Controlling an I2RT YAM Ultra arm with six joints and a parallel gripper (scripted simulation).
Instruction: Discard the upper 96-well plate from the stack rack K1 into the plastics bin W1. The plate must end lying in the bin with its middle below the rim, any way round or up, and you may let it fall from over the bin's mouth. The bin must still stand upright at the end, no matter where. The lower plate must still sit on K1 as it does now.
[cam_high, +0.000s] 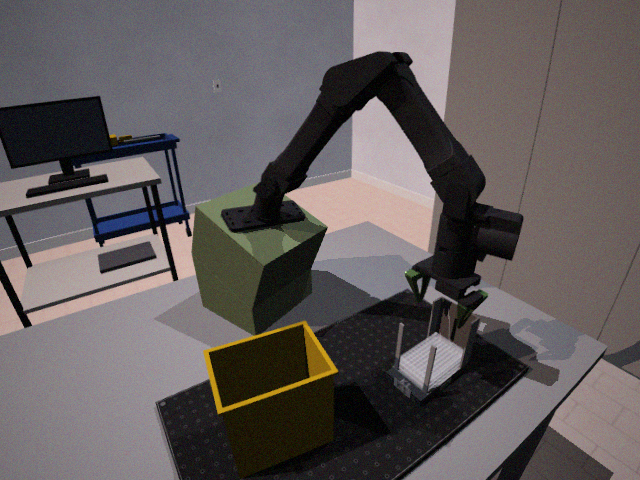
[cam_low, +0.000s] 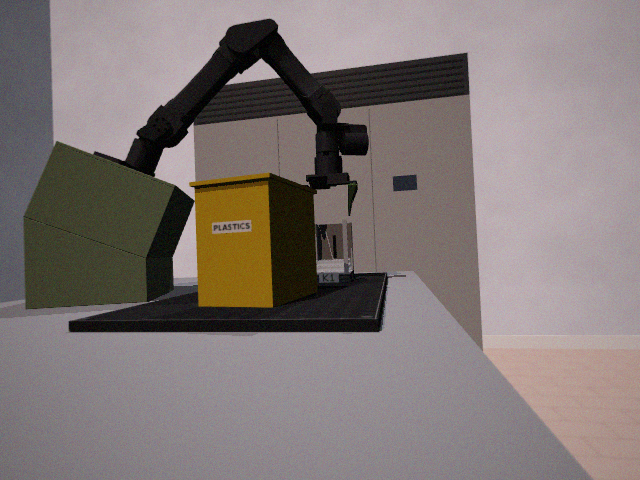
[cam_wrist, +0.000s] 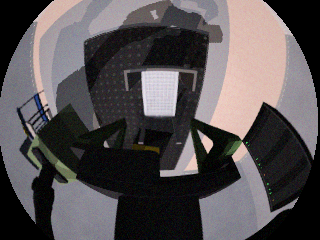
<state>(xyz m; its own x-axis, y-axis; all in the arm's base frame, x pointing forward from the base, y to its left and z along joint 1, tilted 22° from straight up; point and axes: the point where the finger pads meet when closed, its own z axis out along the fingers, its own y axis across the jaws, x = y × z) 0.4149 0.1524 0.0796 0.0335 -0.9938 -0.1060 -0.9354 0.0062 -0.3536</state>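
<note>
Now: the 96-well plate 13 cm below my hand. Also, from my hand: yellow plastics bin 6 cm behind, 33 cm to the right, 7 cm below.
</note>
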